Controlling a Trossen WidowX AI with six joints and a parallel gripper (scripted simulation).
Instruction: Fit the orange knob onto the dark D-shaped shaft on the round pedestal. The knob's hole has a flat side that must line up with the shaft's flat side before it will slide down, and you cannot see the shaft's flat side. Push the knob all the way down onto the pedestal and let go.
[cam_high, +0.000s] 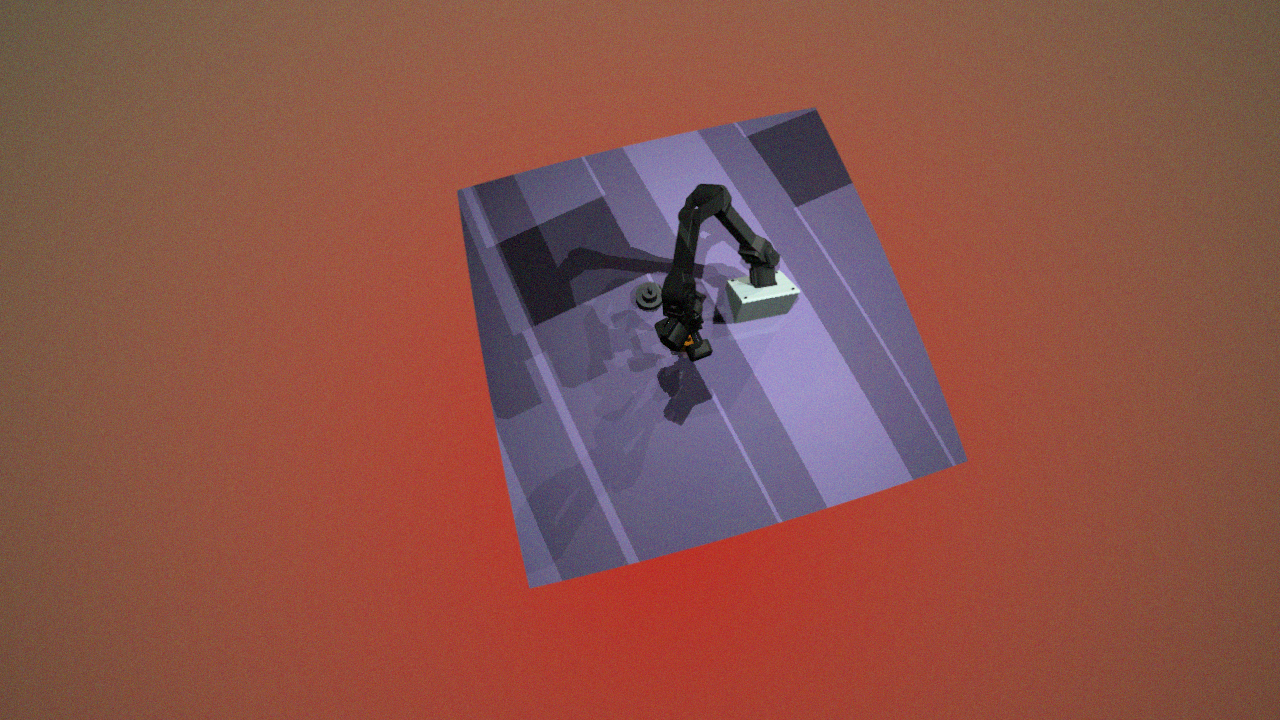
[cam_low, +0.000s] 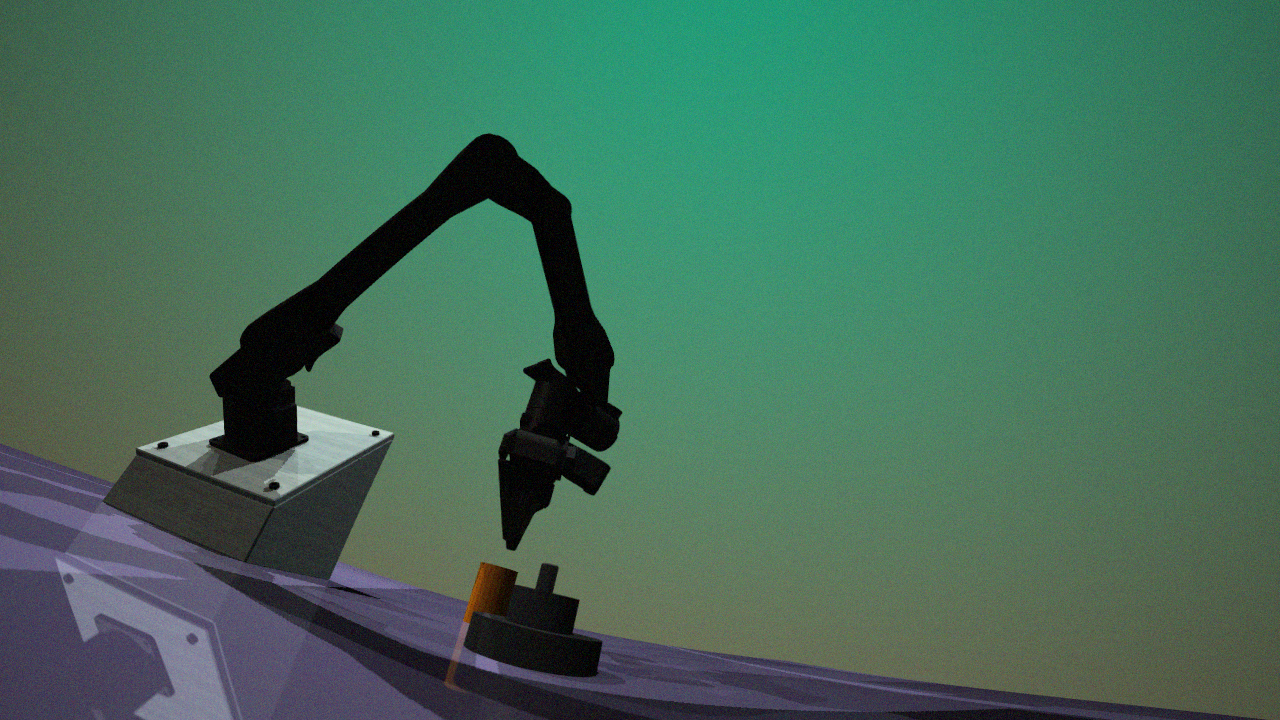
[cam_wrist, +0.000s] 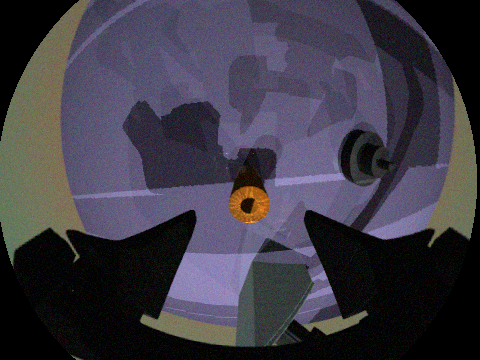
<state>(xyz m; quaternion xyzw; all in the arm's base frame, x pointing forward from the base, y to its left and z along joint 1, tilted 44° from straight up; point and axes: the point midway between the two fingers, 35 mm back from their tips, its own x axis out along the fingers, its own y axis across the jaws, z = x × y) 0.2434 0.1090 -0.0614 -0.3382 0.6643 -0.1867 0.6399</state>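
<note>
The orange knob lies 50 mm below my gripper tip. Round my gripper tip: dark round pedestal 80 mm ahead, 170 mm to the right, 50 mm below.
</note>
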